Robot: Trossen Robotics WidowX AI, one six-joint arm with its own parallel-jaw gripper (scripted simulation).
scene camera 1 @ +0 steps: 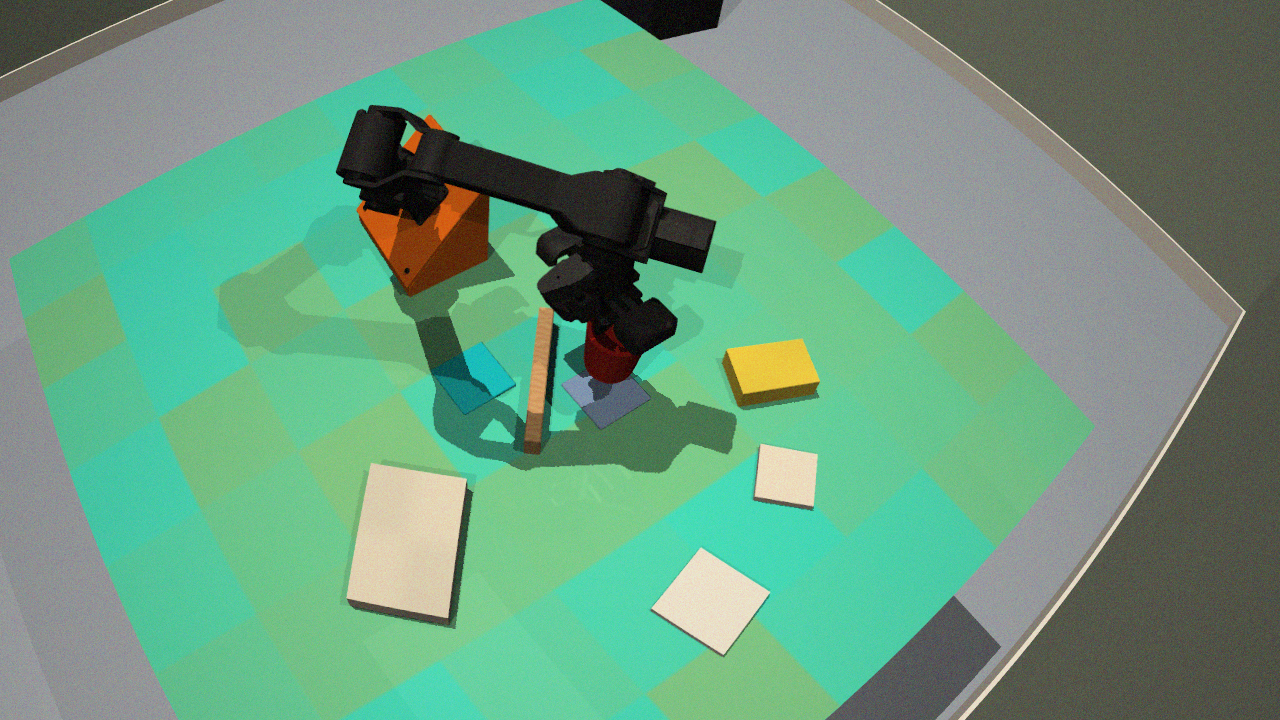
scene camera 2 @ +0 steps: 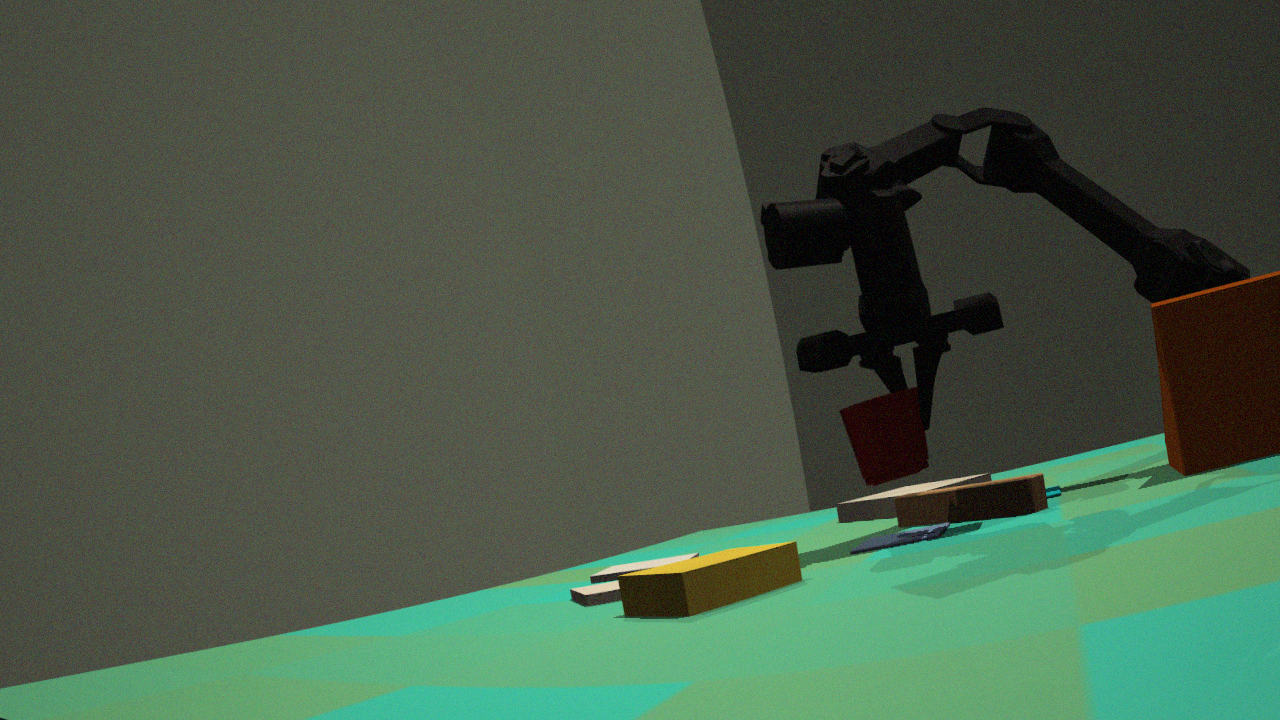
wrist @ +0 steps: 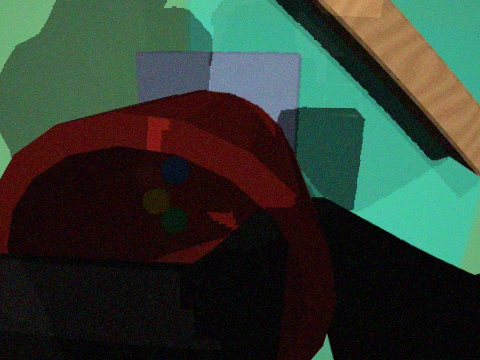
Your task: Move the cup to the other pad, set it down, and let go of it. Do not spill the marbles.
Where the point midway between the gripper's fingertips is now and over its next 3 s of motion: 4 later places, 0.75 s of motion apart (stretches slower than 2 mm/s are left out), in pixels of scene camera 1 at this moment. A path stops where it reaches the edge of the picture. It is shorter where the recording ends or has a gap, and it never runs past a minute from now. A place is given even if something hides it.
My gripper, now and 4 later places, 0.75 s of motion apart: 596,330; 572,326; 538,322; 505,318; 474,315
